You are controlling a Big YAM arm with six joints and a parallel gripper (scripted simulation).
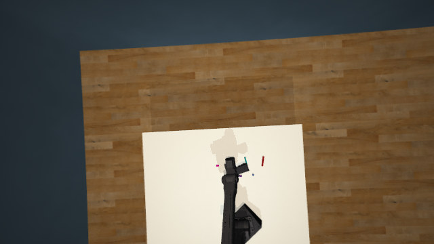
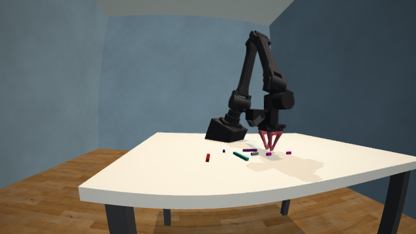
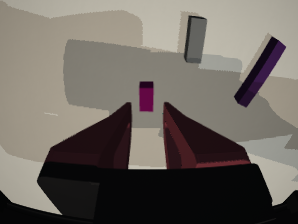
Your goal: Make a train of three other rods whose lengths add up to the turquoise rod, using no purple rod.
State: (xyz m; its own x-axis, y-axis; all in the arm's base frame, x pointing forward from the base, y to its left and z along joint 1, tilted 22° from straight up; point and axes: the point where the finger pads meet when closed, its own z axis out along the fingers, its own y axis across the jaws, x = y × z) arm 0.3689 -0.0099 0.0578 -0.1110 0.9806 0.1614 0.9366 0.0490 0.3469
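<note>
Now: hand 5 cm to the left of the grey rod, 2 cm past it and 2 cm above it. The rest, counted from my hand: blue rod (14 cm to the right, 10 cm behind, 2 cm below); turquoise rod (12 cm to the right, 2 cm below, 1 cm behind); purple rod (8 cm behind, 4 cm to the right, 2 cm below).
</note>
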